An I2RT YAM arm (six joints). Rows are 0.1 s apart.
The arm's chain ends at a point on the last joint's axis. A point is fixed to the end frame.
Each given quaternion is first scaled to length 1.
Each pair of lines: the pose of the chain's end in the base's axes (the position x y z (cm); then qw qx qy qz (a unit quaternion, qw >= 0)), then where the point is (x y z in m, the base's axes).
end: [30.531 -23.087 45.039 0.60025 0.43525 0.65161 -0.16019]
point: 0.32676 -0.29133 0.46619
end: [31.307 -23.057 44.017 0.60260 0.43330 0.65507 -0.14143]
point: 0.33604 -0.29072 0.45502
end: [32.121 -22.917 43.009 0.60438 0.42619 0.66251 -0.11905]
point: 0.34661 -0.28858 0.44393
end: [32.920 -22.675 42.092 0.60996 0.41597 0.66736 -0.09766]
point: 0.35700 -0.28513 0.43449
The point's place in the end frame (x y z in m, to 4 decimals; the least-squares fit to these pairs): -0.0351 -0.0132 0.0544
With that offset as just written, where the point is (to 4 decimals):
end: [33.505 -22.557 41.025 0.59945 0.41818 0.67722 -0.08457]
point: 0.3642 -0.2838 0.4216
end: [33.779 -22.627 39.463 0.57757 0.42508 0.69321 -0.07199]
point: 0.3681 -0.2845 0.4022
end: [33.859 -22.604 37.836 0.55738 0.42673 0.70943 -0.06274]
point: 0.3703 -0.2838 0.3827
